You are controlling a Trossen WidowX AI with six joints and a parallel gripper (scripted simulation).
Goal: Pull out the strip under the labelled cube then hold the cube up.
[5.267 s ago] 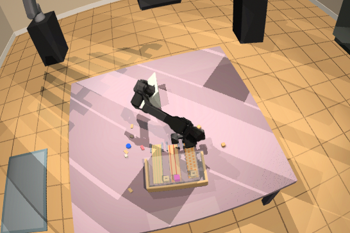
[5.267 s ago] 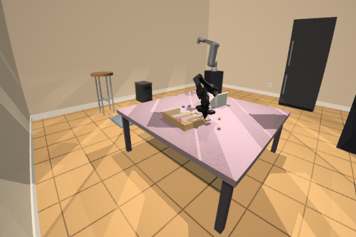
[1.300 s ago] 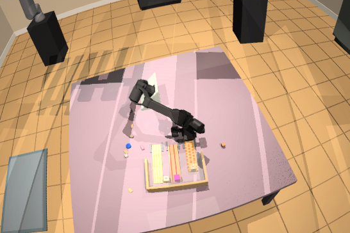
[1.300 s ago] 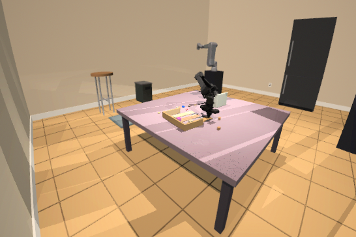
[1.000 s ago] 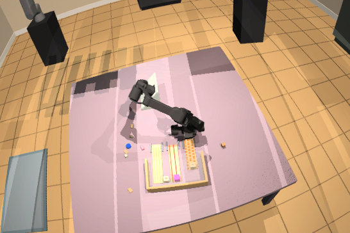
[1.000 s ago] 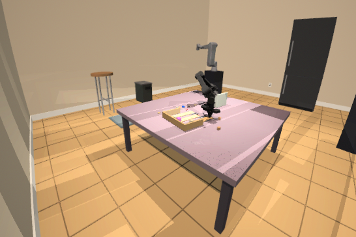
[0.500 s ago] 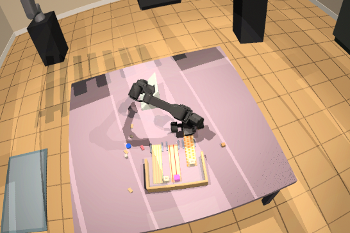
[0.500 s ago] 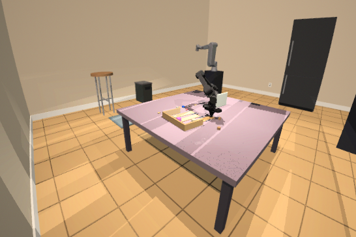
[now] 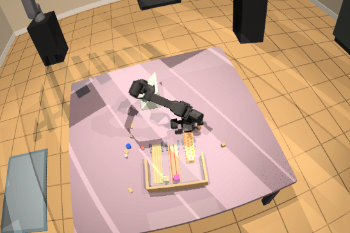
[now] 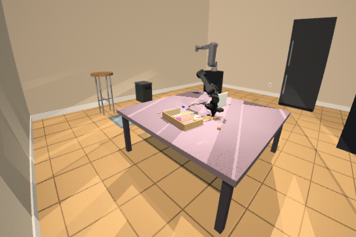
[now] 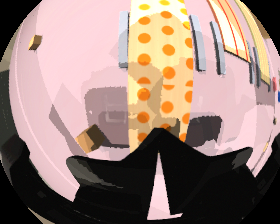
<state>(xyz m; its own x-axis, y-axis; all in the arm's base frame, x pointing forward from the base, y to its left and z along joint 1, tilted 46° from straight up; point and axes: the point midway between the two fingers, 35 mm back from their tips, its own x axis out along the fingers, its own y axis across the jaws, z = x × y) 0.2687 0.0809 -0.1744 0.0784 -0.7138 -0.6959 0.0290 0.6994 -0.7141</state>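
My gripper tip is 100 mm short of the orange-dotted strip and 10 mm to the left of it. Also, from my gripper tip: blue disc: 50 mm ahead, 370 mm to the right.
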